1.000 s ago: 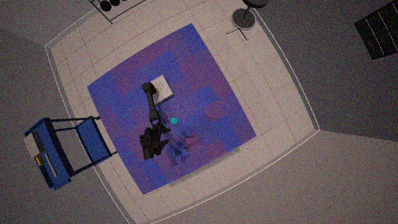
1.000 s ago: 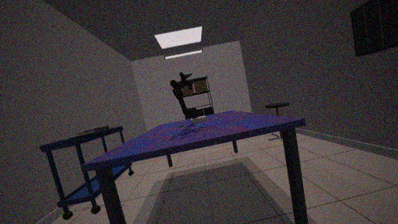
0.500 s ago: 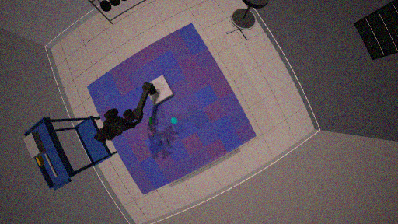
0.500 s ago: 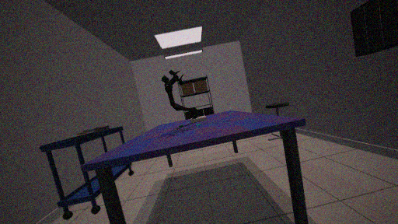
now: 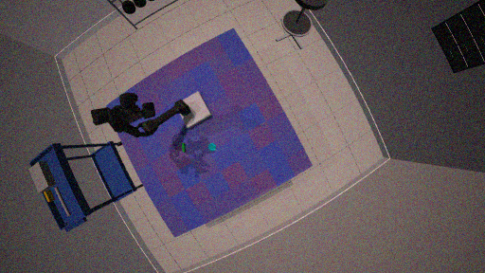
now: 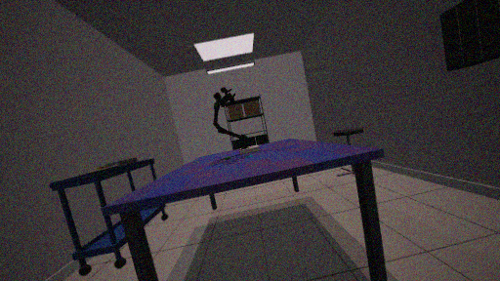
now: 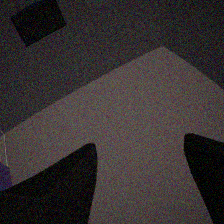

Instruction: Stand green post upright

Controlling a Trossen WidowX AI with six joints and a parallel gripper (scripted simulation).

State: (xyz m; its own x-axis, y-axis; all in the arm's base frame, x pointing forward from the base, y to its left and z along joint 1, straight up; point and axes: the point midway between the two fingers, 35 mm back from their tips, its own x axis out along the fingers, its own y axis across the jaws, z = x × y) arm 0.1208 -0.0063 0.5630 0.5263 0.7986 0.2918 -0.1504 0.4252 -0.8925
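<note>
Now: gripper tip 610 mm above the green post, 170 mm to the left of it and 100 mm short of it. Also, from my gripper tip: cyan circle 610 mm below, 190 mm ahead, 30 mm to the left.
</note>
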